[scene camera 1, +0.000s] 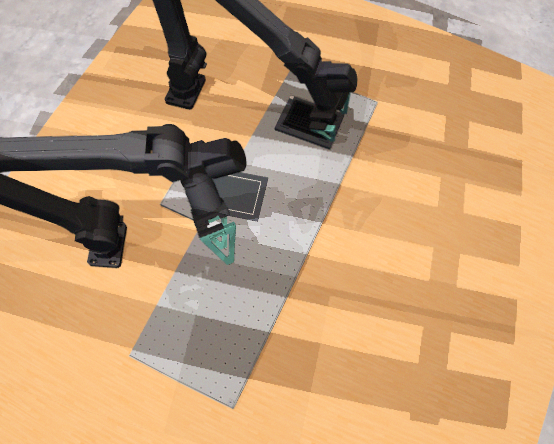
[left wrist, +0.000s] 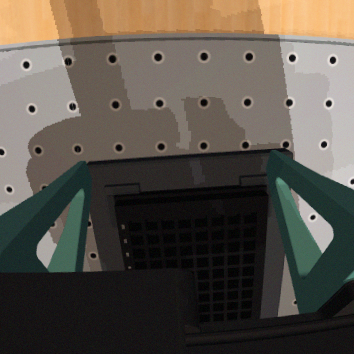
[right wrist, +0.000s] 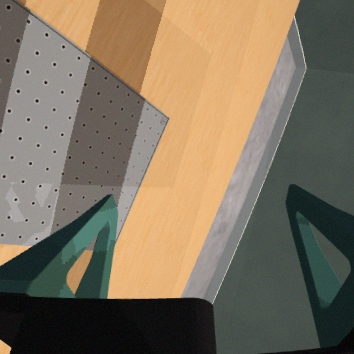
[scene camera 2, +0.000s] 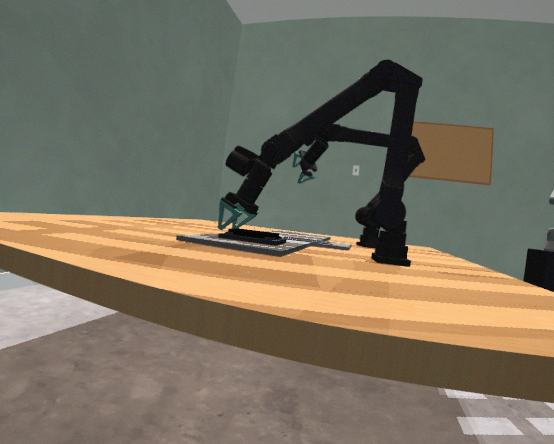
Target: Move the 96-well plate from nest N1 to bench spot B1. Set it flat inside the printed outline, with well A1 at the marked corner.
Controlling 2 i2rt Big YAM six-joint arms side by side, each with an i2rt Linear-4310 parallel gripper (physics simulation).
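Frame: origin at the left arm's base, x left, y down, z back, level; millimetres.
Seen in the pictures: left gripper, fingertip midpoint: [scene camera 1: 338, 127] [left wrist: 178, 163] [scene camera 2: 226, 229]; right gripper, fingertip midpoint: [scene camera 1: 227, 255] [right wrist: 200, 197] [scene camera 2: 296, 174]; left arm's base at its link origin: [scene camera 1: 185, 90] [scene camera 2: 389, 262]; right arm's base at its link origin: [scene camera 1: 108, 245] [scene camera 2: 369, 247].
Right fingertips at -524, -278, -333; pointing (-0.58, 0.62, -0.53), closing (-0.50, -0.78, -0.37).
Note:
Offsets run from my right fingertips to a thing's top centre, as dx, dy, dz. "pt": to the spot under its first point. Level surfaces: height alone.
The dark 96-well plate @(+515, +239, -44) [scene camera 1: 298, 114] [scene camera 2: 257, 233] [left wrist: 210, 250] sits in the black nest N1 @(+515, +248, -44) [scene camera 1: 300, 137] [left wrist: 155, 172], at the upper right in scene camera 1. My left gripper [scene camera 1: 337, 119] [scene camera 2: 228, 226] [left wrist: 178, 163] is open low over the nest, one finger beside each long side near one short end. Its body hides the plate's near part in the left wrist view. The dark pad of bench spot B1 @(pt +239, +264, +74) [scene camera 1: 237, 196] carries a pale printed outline @(pt +252, +264, +24) [scene camera 1: 257, 197]; my right arm covers part of it. My right gripper [scene camera 1: 225, 247] [scene camera 2: 299, 173] [right wrist: 200, 197] is open and empty, raised above the board.
The perforated metal board @(dy +265) [scene camera 1: 220, 320] [left wrist: 225, 75] [right wrist: 45, 100] lies under the nest and reaches towards the bottom of scene camera 1. The wooden table @(dy +278) [scene camera 1: 390, 320] [scene camera 2: 300, 295] [right wrist: 195, 125] surrounds it. My right forearm crosses scene camera 1 at left, close to B1.

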